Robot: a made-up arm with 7 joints. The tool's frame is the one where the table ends. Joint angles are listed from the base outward.
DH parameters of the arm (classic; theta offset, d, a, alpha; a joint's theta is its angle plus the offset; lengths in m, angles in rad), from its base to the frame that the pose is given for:
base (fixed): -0.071 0 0 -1.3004
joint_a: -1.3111 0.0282 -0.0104 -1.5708
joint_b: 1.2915 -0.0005 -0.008 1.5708
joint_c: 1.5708 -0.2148 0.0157 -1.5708
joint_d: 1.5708 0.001 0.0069 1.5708
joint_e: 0 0.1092 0.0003 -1.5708
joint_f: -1.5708 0 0.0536 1.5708
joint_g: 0 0.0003 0 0
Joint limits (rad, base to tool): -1.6..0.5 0..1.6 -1.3..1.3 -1.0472..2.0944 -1.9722..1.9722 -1.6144..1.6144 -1.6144..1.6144
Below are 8 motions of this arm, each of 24 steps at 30 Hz.
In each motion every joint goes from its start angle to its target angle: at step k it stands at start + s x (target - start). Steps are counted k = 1, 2, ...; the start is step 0. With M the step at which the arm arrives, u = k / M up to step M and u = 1 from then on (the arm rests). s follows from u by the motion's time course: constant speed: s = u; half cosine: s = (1 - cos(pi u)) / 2; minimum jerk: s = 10 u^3 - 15 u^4 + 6 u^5.
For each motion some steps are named. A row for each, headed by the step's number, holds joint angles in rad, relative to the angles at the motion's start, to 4 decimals.
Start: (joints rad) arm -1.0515 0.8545 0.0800 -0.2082 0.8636 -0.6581 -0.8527
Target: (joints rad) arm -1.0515 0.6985 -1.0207 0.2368 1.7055 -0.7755 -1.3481
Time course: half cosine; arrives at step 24
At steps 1, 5, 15, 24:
1: 0.0000 -0.0007 -0.0047 0.0019 0.0036 -0.0005 -0.0021
5: 0.0000 -0.0161 -0.1137 0.0460 0.0870 -0.0121 -0.0512
15: 0.0000 -0.1078 -0.7610 0.3076 0.5820 -0.0812 -0.3425
24: 0.0000 -0.1560 -1.1007 0.4450 0.8419 -0.1174 -0.4954

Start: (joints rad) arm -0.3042 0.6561 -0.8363 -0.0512 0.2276 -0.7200 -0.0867
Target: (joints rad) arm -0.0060 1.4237 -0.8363 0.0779 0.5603 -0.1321 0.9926
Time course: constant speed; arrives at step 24
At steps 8, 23, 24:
8: 0.0994 0.2559 0.0000 0.0430 0.1109 0.1960 0.3598
23: 0.2858 0.7356 0.0000 0.1237 0.3188 0.5634 1.0343
24: 0.2982 0.7676 0.0000 0.1291 0.3327 0.5879 1.0793

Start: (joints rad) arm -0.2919 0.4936 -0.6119 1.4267 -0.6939 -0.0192 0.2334
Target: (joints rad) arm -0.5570 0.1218 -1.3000 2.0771 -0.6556 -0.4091 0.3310
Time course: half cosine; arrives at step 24
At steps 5, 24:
5: -0.0274 -0.0384 -0.0711 0.0672 0.0040 -0.0403 0.0101
24: -0.2651 -0.3718 -0.6881 0.6504 0.0383 -0.3899 0.0976

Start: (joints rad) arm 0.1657 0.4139 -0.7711 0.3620 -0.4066 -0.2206 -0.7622
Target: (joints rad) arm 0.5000 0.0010 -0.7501 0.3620 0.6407 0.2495 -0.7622
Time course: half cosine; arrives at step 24
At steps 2, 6, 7, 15, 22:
2: 0.0057 -0.0070 0.0004 0.0000 0.0178 0.0080 0.0000
6: 0.0490 -0.0605 0.0031 0.0000 0.1534 0.0688 0.0000
7: 0.0654 -0.0808 0.0041 0.0000 0.2049 0.0920 0.0000
15: 0.2311 -0.2855 0.0145 0.0000 0.7240 0.3250 0.0000
22: 0.3286 -0.4059 0.0206 0.0000 1.0295 0.4621 0.0000

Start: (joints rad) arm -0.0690 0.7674 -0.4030 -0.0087 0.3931 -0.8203 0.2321
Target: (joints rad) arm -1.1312 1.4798 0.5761 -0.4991 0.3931 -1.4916 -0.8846
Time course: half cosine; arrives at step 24
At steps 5, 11, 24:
5: -0.1098 0.0736 0.1012 -0.0507 0.0000 -0.0694 -0.1154
11: -0.4618 0.3097 0.4257 -0.2132 0.0000 -0.2918 -0.4855
24: -1.0622 0.7124 0.9791 -0.4904 0.0000 -0.6713 -1.1167

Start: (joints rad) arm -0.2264 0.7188 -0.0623 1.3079 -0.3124 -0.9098 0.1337
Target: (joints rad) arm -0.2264 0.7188 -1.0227 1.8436 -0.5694 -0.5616 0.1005
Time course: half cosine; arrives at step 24
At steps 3, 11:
3: 0.0000 0.0000 -0.0366 0.0204 -0.0098 0.0133 -0.0013
11: 0.0000 0.0000 -0.4175 0.2329 -0.1117 0.1514 -0.0144

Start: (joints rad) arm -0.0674 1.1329 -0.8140 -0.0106 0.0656 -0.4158 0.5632
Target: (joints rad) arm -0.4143 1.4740 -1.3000 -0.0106 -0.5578 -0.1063 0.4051
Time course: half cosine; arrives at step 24
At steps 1, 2, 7, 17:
1: -0.0015 0.0015 -0.0021 0.0000 -0.0027 0.0013 -0.0007
2: -0.0059 0.0058 -0.0083 0.0000 -0.0106 0.0053 -0.0027
7: -0.0679 0.0667 -0.0951 0.0000 -0.1219 0.0605 -0.0309
17: -0.2790 0.2744 -0.3909 0.0000 -0.5015 0.2490 -0.1272

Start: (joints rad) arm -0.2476 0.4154 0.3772 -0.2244 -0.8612 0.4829 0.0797
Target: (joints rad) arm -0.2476 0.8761 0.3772 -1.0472 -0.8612 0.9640 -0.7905
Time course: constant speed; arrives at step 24
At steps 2, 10, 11, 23, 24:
2: 0.0000 0.0384 0.0000 -0.0686 0.0000 0.0401 -0.0725
10: 0.0000 0.1920 0.0000 -0.3428 0.0000 0.2005 -0.3626
11: 0.0000 0.2112 0.0000 -0.3771 0.0000 0.2205 -0.3988
23: 0.0000 0.4415 0.0000 -0.7885 0.0000 0.4611 -0.8339
24: 0.0000 0.4607 0.0000 -0.8228 0.0000 0.4811 -0.8702

